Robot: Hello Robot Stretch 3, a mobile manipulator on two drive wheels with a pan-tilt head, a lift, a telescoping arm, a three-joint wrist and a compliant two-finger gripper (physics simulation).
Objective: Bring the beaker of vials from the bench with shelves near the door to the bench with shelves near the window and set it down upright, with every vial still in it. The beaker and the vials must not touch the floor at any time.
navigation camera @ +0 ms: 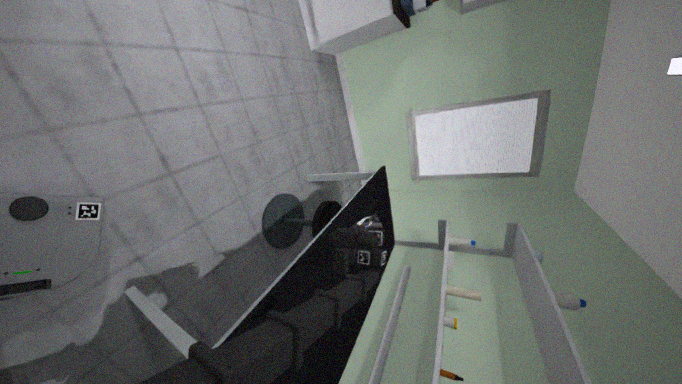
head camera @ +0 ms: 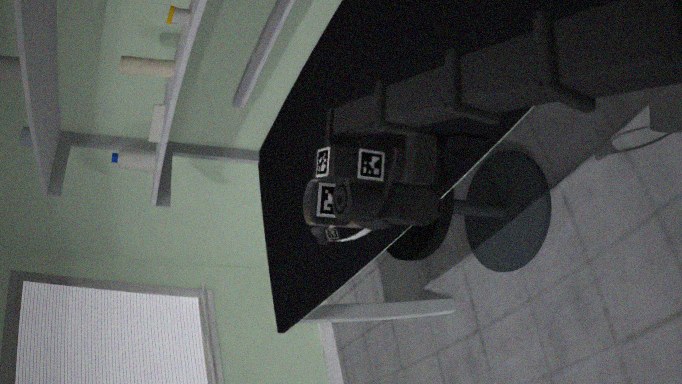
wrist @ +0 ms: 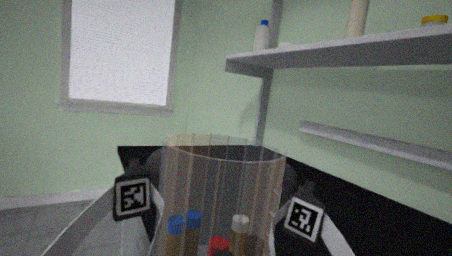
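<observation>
A clear beaker stands upright between my fingers. In the wrist view it holds vials with blue caps, a red cap and a white cap; their lower ends are cut off. My gripper is shut on the beaker. It is over the far end of the black bench top, near the window. My wrist hides most of the beaker in the head view, and its base is hidden, so contact with the bench cannot be told.
A wall shelf with bottles runs beside the bench, with a lower rail under it. A round stool stands at the bench's open side. My arm reaches along the bench.
</observation>
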